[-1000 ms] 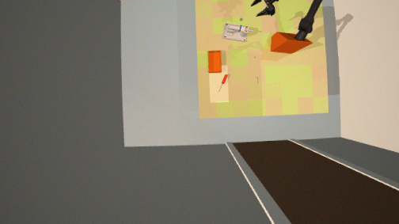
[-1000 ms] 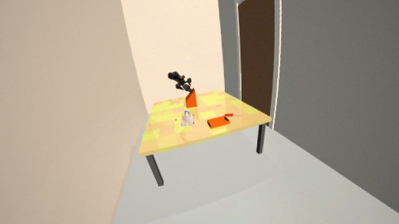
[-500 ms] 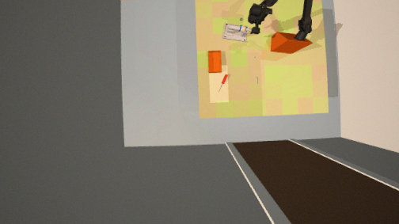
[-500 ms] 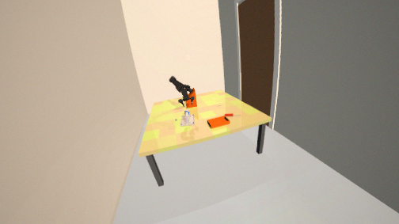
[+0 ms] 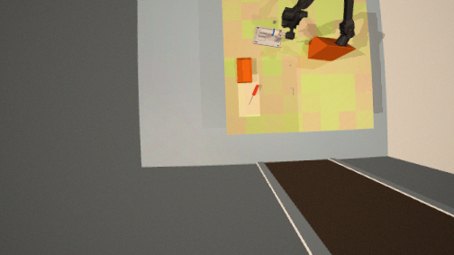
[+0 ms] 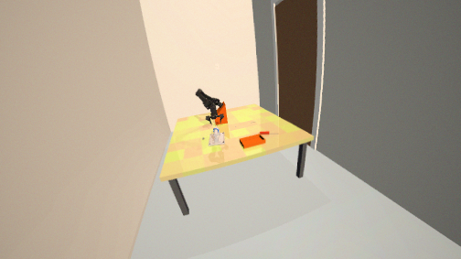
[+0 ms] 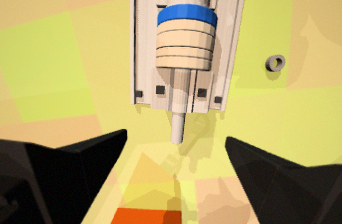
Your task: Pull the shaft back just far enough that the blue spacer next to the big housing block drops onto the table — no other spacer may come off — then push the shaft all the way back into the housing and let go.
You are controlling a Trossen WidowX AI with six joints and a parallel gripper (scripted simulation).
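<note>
My gripper tip is 10 cm short of the blue spacer, 3 cm above it and 1 cm to the left of it. Round my gripper tip: grey piece 15 cm to the right, 10 cm below, 7 cm ahead; orange tray 30 cm ahead, 29 cm to the left, 10 cm below; fixture 13 cm ahead, 6 cm below, 1 cm to the right.
</note>
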